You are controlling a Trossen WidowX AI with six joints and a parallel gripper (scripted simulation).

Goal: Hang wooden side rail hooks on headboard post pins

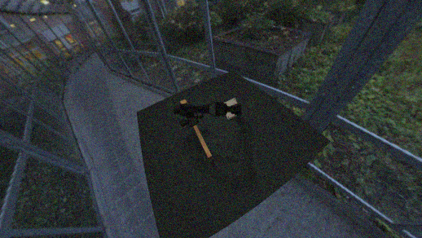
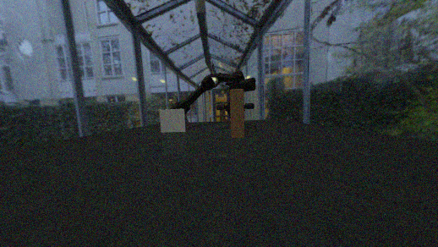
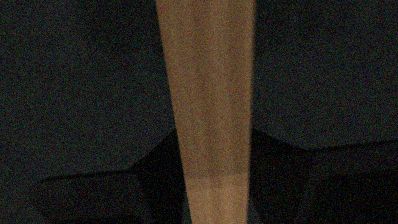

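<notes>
Now: gripper tip 16 cm to the left of the headboard post and 4 cm below it.
</notes>
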